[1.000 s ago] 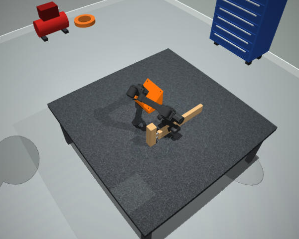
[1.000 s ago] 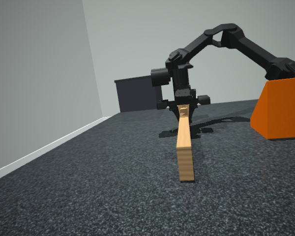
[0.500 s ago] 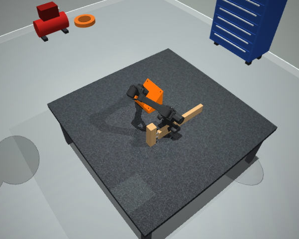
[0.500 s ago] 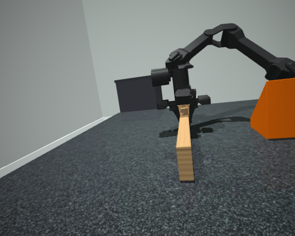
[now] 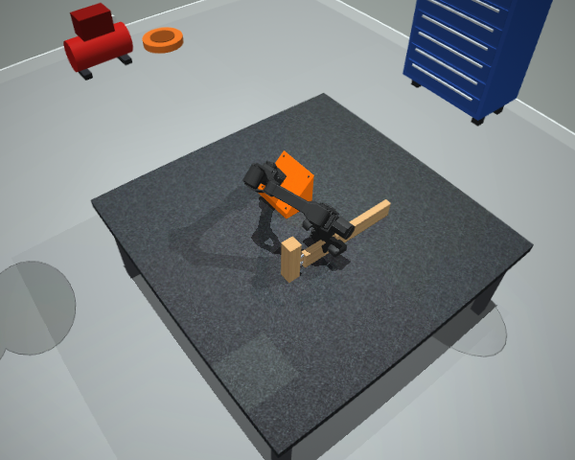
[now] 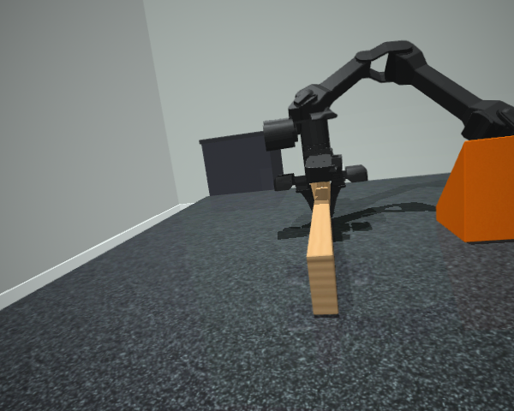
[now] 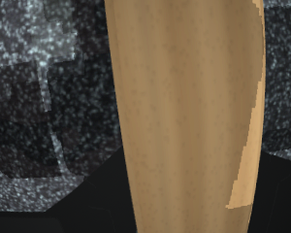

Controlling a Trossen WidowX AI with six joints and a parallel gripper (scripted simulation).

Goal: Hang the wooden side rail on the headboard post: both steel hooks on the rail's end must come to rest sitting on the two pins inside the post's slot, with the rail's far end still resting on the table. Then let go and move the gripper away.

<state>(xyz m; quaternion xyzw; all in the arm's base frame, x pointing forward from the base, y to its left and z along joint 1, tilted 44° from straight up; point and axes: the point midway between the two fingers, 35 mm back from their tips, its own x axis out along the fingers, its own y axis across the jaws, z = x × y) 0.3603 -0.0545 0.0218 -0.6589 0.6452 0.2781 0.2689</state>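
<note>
Now: the wooden headboard post 10 mm ahead of my gripper tip, 150 mm to the right of it and 60 mm above it.
</note>
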